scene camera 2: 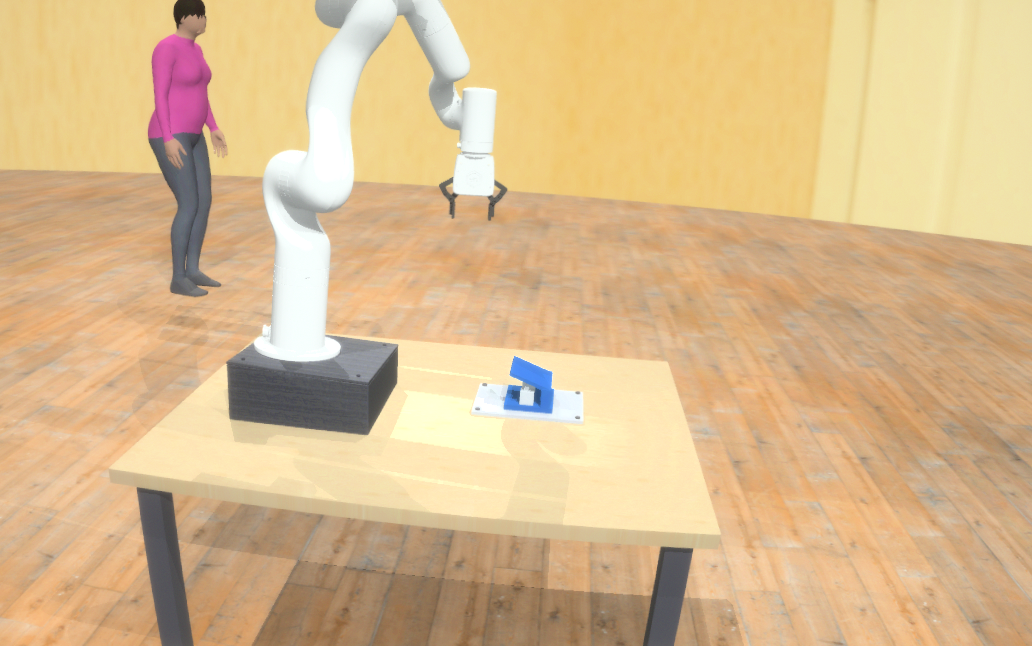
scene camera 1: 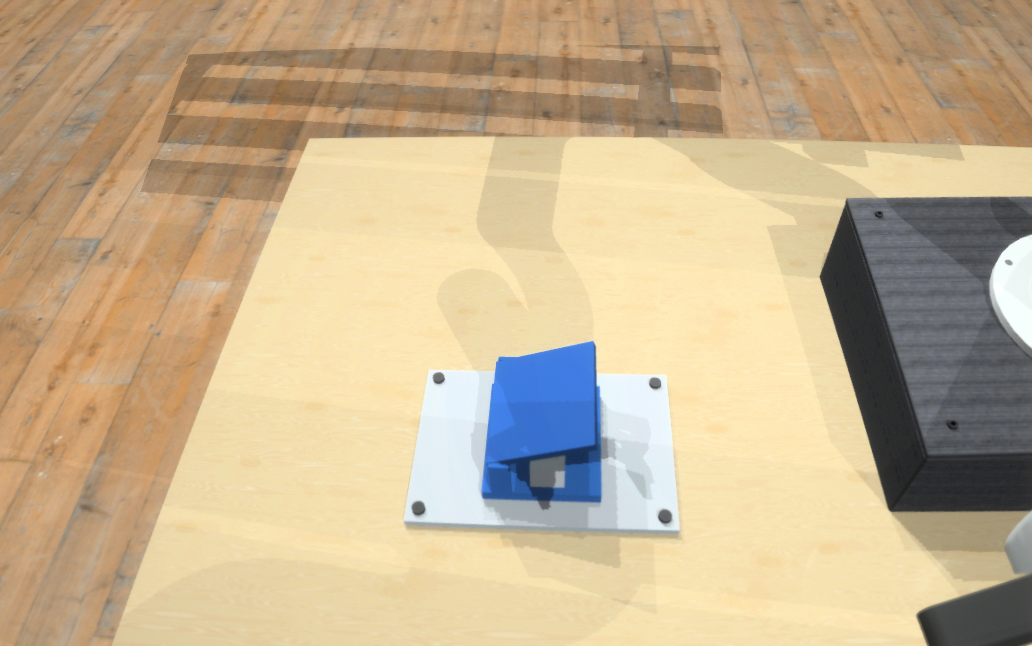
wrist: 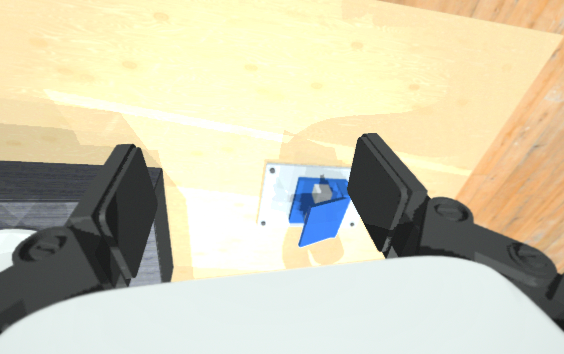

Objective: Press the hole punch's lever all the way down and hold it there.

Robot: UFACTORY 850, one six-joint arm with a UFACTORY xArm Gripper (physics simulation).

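Note:
There's a blue lever and a white plate in the pictures, and my gripper is there with them. You'd also see my gripper in the wrist view.

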